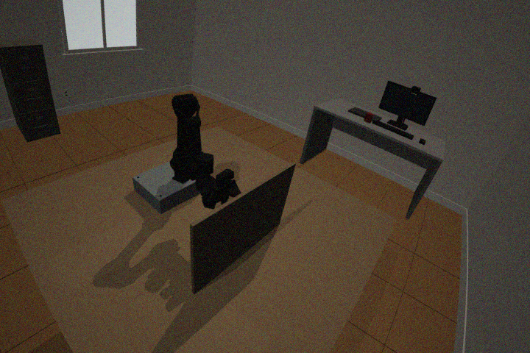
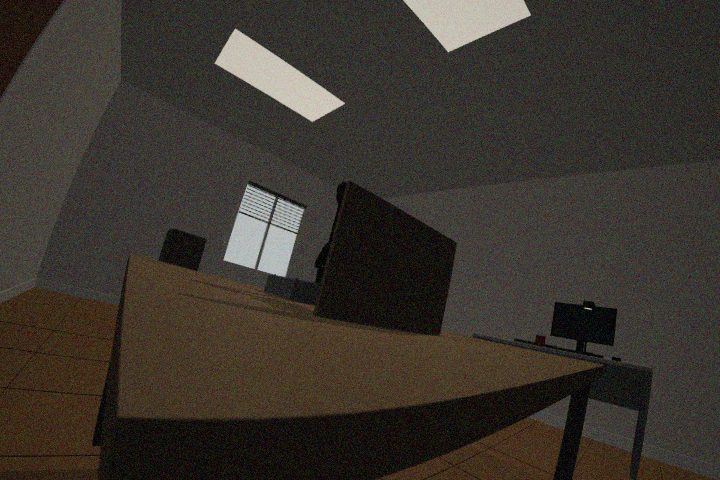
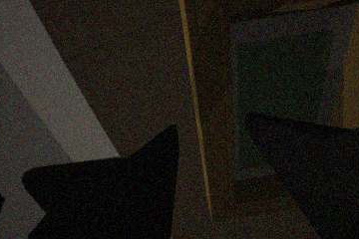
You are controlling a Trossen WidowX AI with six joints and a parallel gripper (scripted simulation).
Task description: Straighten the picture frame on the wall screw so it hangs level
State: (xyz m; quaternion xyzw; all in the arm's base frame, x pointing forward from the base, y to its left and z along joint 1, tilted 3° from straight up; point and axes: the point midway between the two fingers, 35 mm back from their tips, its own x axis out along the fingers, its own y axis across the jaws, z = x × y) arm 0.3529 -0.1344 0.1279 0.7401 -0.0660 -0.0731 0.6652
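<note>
Right now the picture frame is 5 cm below my gripper tip, 1 cm to the left of it and 1 cm ahead of it. Also, from my gripper tip: wall panel: 6 cm below, 1 cm ahead.
</note>
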